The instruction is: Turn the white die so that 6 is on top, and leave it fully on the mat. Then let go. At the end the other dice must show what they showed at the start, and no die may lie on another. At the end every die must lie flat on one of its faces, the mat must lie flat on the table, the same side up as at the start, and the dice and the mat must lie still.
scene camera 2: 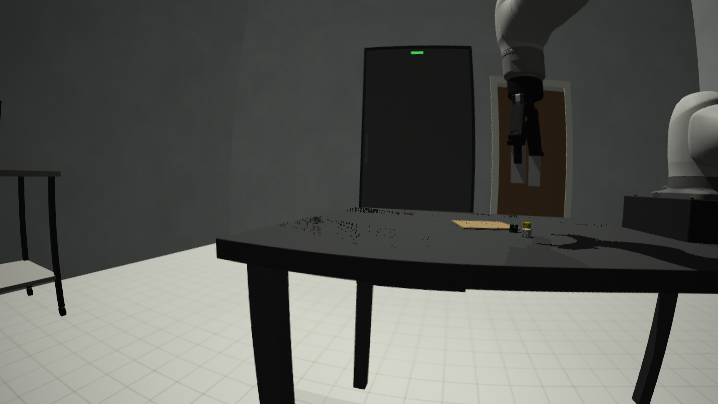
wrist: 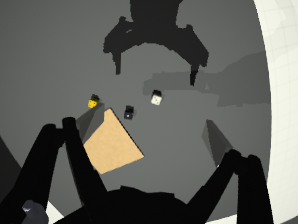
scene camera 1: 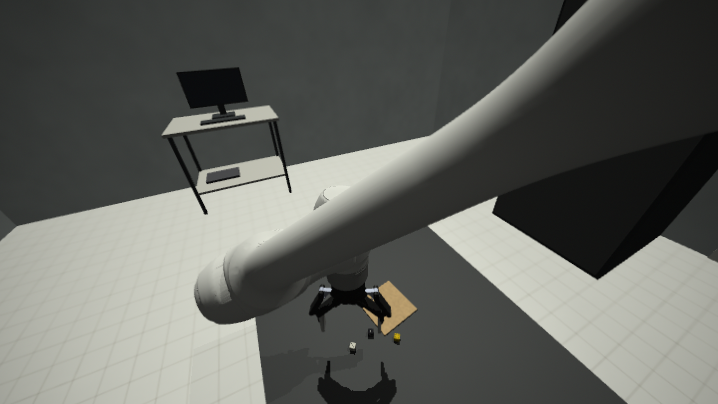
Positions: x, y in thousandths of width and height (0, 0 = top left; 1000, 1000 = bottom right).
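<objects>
I can find my gripper in scene camera 1 (490, 811). The same gripper is visible to me in the wrist view (518, 538), and scene camera 2 (735, 457) shows it too.
</objects>
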